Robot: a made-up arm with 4 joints. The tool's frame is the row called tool.
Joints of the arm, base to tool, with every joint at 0 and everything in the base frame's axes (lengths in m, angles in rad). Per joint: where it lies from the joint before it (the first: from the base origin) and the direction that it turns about. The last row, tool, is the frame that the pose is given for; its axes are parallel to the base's.
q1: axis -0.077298 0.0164 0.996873 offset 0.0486 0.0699 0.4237
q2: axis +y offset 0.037 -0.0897 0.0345
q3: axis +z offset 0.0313 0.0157 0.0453
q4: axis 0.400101 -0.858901 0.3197 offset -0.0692 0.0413 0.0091
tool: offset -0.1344 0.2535 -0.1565
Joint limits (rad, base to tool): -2.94..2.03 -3.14..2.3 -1..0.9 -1.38..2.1
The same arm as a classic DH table. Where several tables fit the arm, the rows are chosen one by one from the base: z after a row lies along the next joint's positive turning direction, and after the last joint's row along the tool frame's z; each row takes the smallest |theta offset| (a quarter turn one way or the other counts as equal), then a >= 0, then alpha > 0; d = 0 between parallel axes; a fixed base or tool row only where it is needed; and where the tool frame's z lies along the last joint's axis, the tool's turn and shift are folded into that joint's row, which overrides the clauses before.
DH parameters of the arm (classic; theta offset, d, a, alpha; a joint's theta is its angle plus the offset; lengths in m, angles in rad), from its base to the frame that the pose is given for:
base (fixed): 1.3617 0.8405 0.0785 -0.0791
q1: -1.3624 -0.3865 0.0396 -1.5544
q2: 0.0774 -0.0745 0.0313 1.5708
q3: 0.4359 0.0769 -0.0453 1.2454
q4: 0.0000 -0.3728 -0.0148 -1.2454
tool (fixed): -0.4359 -0.0598 0.0000 0.0000
Joint limits (rad, base to tool): -2.9400..2.0300 -3.1400..2.3000 -1.0000..0.9000 -1.3800..2.1000

